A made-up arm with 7 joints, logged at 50 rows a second.
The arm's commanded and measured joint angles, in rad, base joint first. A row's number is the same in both.
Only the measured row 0 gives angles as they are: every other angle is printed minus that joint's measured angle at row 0.
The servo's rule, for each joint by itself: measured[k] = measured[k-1] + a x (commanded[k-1-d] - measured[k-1]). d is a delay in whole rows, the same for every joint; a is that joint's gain. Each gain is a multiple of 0.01, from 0.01 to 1. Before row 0 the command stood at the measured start. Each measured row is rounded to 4 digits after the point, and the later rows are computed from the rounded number. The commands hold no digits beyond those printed.
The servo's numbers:
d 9
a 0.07 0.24 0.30 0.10 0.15 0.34 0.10
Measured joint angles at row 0: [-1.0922, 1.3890, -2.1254, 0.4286, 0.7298, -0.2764, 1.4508]
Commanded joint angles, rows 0 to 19: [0.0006, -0.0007, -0.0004, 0.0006, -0.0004, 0.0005, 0.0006]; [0.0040, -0.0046, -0.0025, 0.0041, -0.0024, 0.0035, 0.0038]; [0.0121, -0.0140, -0.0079, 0.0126, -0.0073, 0.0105, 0.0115]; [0.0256, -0.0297, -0.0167, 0.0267, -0.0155, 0.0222, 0.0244]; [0.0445, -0.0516, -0.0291, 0.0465, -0.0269, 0.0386, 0.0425]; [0.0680, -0.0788, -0.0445, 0.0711, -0.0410, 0.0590, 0.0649]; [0.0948, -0.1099, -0.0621, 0.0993, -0.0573, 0.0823, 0.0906]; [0.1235, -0.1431, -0.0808, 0.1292, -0.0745, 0.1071, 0.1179]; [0.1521, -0.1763, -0.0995, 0.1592, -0.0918, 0.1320, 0.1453]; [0.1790, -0.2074, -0.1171, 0.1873, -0.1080, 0.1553, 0.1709]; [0.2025, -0.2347, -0.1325, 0.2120, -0.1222, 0.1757, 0.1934]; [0.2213, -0.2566, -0.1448, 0.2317, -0.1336, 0.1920, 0.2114]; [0.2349, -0.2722, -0.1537, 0.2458, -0.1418, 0.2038, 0.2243]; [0.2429, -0.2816, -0.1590, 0.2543, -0.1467, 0.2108, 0.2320]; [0.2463, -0.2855, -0.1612, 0.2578, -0.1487, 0.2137, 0.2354]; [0.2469, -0.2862, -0.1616, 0.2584, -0.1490, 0.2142, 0.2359]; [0.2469, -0.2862, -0.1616, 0.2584, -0.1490, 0.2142, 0.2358]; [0.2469, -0.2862, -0.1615, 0.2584, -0.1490, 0.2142, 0.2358]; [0.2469, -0.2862, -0.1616, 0.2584, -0.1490, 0.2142, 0.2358]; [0.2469, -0.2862, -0.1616, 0.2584, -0.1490, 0.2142, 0.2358]
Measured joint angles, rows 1 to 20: [0.0000, 0.0000, 0.0000, 0.0000, 0.0000, 0.0000, 0.0000]; [0.0000, 0.0000, 0.0000, 0.0000, 0.0000, 0.0000, 0.0000]; [0.0000, 0.0000, 0.0000, 0.0000, 0.0000, 0.0000, 0.0000]; [0.0000, 0.0000, 0.0000, 0.0000, 0.0000, 0.0000, 0.0000]; [0.0000, 0.0000, 0.0000, 0.0000, 0.0000, 0.0000, 0.0000]; [0.0000, 0.0000, 0.0000, 0.0000, 0.0000, 0.0000, 0.0000]; [0.0000, 0.0000, 0.0000, 0.0000, 0.0000, 0.0000, 0.0000]; [0.0000, 0.0000, 0.0000, 0.0000, 0.0000, 0.0000, 0.0000]; [0.0000, 0.0000, 0.0000, 0.0000, 0.0000, 0.0000, 0.0000]; [0.0000, -0.0002, -0.0001, 0.0001, -0.0001, 0.0002, 0.0001]; [0.0003, -0.0013, -0.0008, 0.0005, -0.0004, 0.0013, 0.0005]; [0.0011, -0.0043, -0.0029, 0.0017, -0.0014, 0.0044, 0.0016]; [0.0028, -0.0104, -0.0070, 0.0042, -0.0035, 0.0105, 0.0039]; [0.0057, -0.0203, -0.0136, 0.0084, -0.0070, 0.0201, 0.0078]; [0.0101, -0.0343, -0.0229, 0.0147, -0.0121, 0.0333, 0.0135]; [0.0160, -0.0524, -0.0347, 0.0232, -0.0189, 0.0500, 0.0212]; [0.0235, -0.0742, -0.0485, 0.0338, -0.0272, 0.0694, 0.0309]; [0.0325, -0.0987, -0.0638, 0.0463, -0.0369, 0.0907, 0.0423]; [0.0428, -0.1248, -0.0798, 0.0604, -0.0476, 0.1127, 0.0552]; [0.0540, -0.1512, -0.0956, 0.0756, -0.0588, 0.1341, 0.0690]
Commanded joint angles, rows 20 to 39: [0.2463, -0.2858, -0.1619, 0.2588, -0.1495, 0.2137, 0.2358]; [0.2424, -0.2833, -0.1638, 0.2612, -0.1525, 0.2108, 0.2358]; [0.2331, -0.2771, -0.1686, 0.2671, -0.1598, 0.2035, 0.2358]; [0.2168, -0.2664, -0.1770, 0.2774, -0.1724, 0.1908, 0.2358]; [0.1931, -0.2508, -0.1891, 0.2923, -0.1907, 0.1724, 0.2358]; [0.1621, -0.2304, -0.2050, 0.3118, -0.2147, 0.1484, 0.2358]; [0.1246, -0.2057, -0.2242, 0.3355, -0.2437, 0.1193, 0.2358]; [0.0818, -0.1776, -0.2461, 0.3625, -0.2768, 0.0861, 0.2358]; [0.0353, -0.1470, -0.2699, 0.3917, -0.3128, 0.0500, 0.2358]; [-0.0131, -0.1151, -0.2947, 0.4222, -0.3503, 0.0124, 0.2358]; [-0.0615, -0.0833, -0.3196, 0.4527, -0.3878, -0.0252, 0.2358]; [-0.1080, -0.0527, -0.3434, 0.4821, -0.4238, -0.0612, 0.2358]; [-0.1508, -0.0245, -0.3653, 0.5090, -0.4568, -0.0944, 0.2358]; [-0.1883, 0.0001, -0.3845, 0.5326, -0.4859, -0.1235, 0.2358]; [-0.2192, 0.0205, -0.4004, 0.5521, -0.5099, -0.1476, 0.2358]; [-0.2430, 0.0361, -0.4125, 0.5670, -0.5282, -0.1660, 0.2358]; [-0.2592, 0.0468, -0.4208, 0.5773, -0.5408, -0.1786, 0.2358]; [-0.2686, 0.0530, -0.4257, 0.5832, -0.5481, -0.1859, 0.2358]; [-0.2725, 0.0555, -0.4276, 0.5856, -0.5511, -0.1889, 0.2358]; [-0.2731, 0.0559, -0.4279, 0.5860, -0.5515, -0.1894, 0.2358]
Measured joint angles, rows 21 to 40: [0.0657, -0.1765, -0.1104, 0.0912, -0.0700, 0.1538, 0.0832]; [0.0775, -0.1995, -0.1234, 0.1067, -0.0808, 0.1708, 0.0973]; [0.0891, -0.2192, -0.1341, 0.1215, -0.0907, 0.1844, 0.1108]; [0.1001, -0.2351, -0.1422, 0.1351, -0.0994, 0.1944, 0.1233]; [0.1104, -0.2474, -0.1480, 0.1474, -0.1068, 0.2011, 0.1346]; [0.1200, -0.2567, -0.1521, 0.1585, -0.1131, 0.2056, 0.1447]; [0.1289, -0.2638, -0.1549, 0.1685, -0.1185, 0.2085, 0.1538]; [0.1372, -0.2692, -0.1569, 0.1775, -0.1231, 0.2104, 0.1620]; [0.1449, -0.2733, -0.1583, 0.1856, -0.1270, 0.2117, 0.1694]; [0.1520, -0.2763, -0.1594, 0.1929, -0.1304, 0.2124, 0.1760]; [0.1583, -0.2780, -0.1607, 0.1997, -0.1337, 0.2119, 0.1820]; [0.1635, -0.2778, -0.1631, 0.2064, -0.1376, 0.2090, 0.1874]; [0.1672, -0.2751, -0.1673, 0.2135, -0.1428, 0.2028, 0.1922]; [0.1690, -0.2693, -0.1738, 0.2214, -0.1500, 0.1925, 0.1966]; [0.1685, -0.2600, -0.1832, 0.2304, -0.1597, 0.1775, 0.2005]; [0.1654, -0.2470, -0.1955, 0.2409, -0.1723, 0.1577, 0.2040]; [0.1595, -0.2303, -0.2107, 0.2531, -0.1880, 0.1334, 0.2072]; [0.1508, -0.2103, -0.2285, 0.2670, -0.2067, 0.1050, 0.2101]; [0.1393, -0.1875, -0.2484, 0.2825, -0.2282, 0.0735, 0.2127]; [0.1252, -0.1625, -0.2698, 0.2995, -0.2521, 0.0399, 0.2150]
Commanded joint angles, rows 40 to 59: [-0.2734, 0.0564, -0.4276, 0.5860, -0.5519, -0.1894, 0.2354]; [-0.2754, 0.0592, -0.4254, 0.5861, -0.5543, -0.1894, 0.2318]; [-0.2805, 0.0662, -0.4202, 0.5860, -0.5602, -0.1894, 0.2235]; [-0.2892, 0.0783, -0.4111, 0.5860, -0.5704, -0.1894, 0.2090]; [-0.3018, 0.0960, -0.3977, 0.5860, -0.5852, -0.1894, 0.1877]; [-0.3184, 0.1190, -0.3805, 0.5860, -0.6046, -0.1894, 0.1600]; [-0.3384, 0.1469, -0.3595, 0.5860, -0.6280, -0.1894, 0.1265]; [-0.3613, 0.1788, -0.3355, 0.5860, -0.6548, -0.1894, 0.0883]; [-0.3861, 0.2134, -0.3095, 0.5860, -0.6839, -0.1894, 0.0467]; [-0.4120, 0.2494, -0.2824, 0.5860, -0.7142, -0.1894, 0.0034]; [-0.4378, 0.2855, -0.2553, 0.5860, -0.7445, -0.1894, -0.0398]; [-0.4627, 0.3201, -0.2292, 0.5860, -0.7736, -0.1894, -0.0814]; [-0.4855, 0.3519, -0.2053, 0.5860, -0.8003, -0.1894, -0.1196]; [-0.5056, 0.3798, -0.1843, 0.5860, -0.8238, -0.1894, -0.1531]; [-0.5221, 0.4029, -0.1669, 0.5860, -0.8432, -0.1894, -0.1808]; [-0.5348, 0.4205, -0.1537, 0.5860, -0.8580, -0.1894, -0.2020]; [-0.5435, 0.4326, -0.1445, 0.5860, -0.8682, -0.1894, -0.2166]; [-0.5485, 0.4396, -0.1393, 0.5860, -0.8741, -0.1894, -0.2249]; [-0.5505, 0.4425, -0.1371, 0.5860, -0.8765, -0.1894, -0.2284]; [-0.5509, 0.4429, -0.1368, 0.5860, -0.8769, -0.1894, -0.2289]
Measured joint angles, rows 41 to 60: [0.1089, -0.1361, -0.2919, 0.3178, -0.2779, 0.0055, 0.2171]; [0.0907, -0.1093, -0.3139, 0.3369, -0.3047, -0.0285, 0.2190]; [0.0712, -0.0830, -0.3351, 0.3565, -0.3319, -0.0608, 0.2207]; [0.0509, -0.0582, -0.3547, 0.3761, -0.3586, -0.0903, 0.2222]; [0.0303, -0.0356, -0.3720, 0.3952, -0.3840, -0.1160, 0.2236]; [0.0100, -0.0158, -0.3866, 0.4134, -0.4075, -0.1373, 0.2248]; [-0.0095, 0.0007, -0.3983, 0.4304, -0.4286, -0.1538, 0.2259]; [-0.0279, 0.0139, -0.4071, 0.4459, -0.4470, -0.1657, 0.2269]; [-0.0451, 0.0240, -0.4133, 0.4599, -0.4627, -0.1738, 0.2278]; [-0.0611, 0.0318, -0.4176, 0.4725, -0.4761, -0.1791, 0.2286]; [-0.0761, 0.0384, -0.4199, 0.4839, -0.4878, -0.1826, 0.2289]; [-0.0904, 0.0451, -0.4200, 0.4941, -0.4987, -0.1849, 0.2284]; [-0.1043, 0.0531, -0.4173, 0.5033, -0.5095, -0.1864, 0.2265]; [-0.1181, 0.0634, -0.4114, 0.5116, -0.5209, -0.1874, 0.2226]; [-0.1321, 0.0767, -0.4021, 0.5190, -0.5335, -0.1881, 0.2163]; [-0.1465, 0.0935, -0.3893, 0.5257, -0.5477, -0.1885, 0.2073]; [-0.1615, 0.1140, -0.3732, 0.5317, -0.5638, -0.1888, 0.1954]; [-0.1772, 0.1379, -0.3541, 0.5371, -0.5818, -0.1890, 0.1805]; [-0.1936, 0.1647, -0.3326, 0.5420, -0.6017, -0.1891, 0.1628]; [-0.2107, 0.1937, -0.3094, 0.5464, -0.6231, -0.1892, 0.1425]
